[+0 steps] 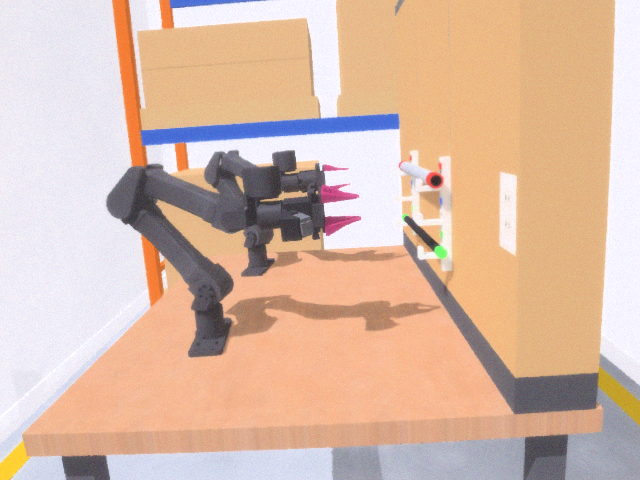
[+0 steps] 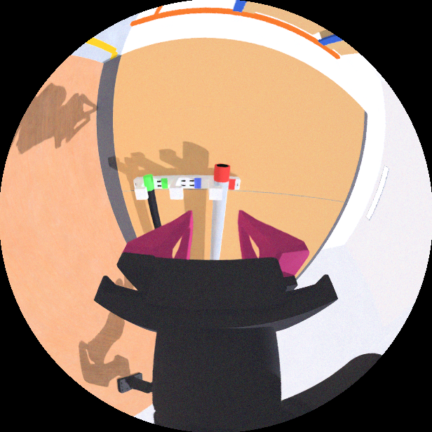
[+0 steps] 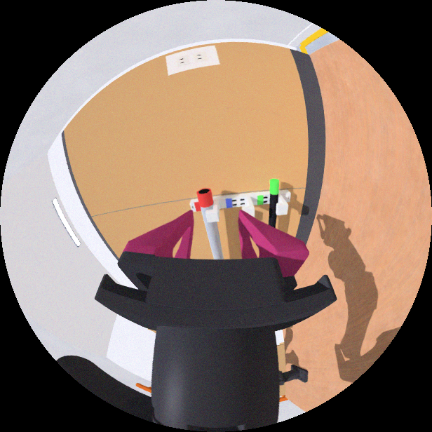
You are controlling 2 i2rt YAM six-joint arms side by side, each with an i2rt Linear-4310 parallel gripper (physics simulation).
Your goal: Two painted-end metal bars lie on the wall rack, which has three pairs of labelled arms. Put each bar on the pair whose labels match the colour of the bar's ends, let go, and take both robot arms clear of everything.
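Places are measured from the left arm's base along level axes (x left, y back, z up), in centimetres.
Pixels of known places: left gripper, fingertip midpoint: (image 1: 349,176); right gripper, fingertip midpoint: (image 1: 360,207); left arm's base, link origin: (image 1: 258,268); right arm's base, link origin: (image 1: 211,338).
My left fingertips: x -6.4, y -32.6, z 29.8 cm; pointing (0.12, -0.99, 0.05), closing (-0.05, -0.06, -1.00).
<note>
For each thing: its top centre in the pictures, then the offset to it from my left fingertips. Level surfaces: height alone.
- white bar with red ends, top centre: (image 1: 416,165) dx -22.7, dy -19.2, dz +3.8 cm
- black bar with green ends, top centre: (image 1: 420,228) dx -23.9, dy -19.7, dz -12.2 cm
- white wall rack, top centre: (image 1: 432,157) dx -43.0, dy -21.8, dz +6.7 cm
- white outlet plate, top centre: (image 1: 508,173) dx -79.3, dy -29.7, dz +5.9 cm
- wooden table, surface height: dz -29.7 cm
The white bar with red ends (image 1: 419,173) (image 2: 219,220) (image 3: 211,230) lies across the top pair of arms, beside the red labels. The black bar with green ends (image 1: 423,235) (image 2: 154,210) (image 3: 273,210) lies across the bottom pair, beside the green labels. The white wall rack (image 1: 446,206) also has a middle pair with blue labels, which holds no bar. My left gripper (image 1: 348,176) (image 2: 215,215) and my right gripper (image 1: 359,207) (image 3: 215,215) are both partly open and empty. Both stand off from the rack and the bars, pointing at the wall.
The tan wall (image 1: 483,129) (image 2: 250,100) (image 3: 175,125) carries the rack, with a white outlet plate (image 1: 508,212) (image 3: 192,60) farther along it. A dark skirting (image 1: 480,341) runs along its foot on the wooden table (image 1: 289,392). Boxes on a blue-beamed shelf stand behind the arms.
</note>
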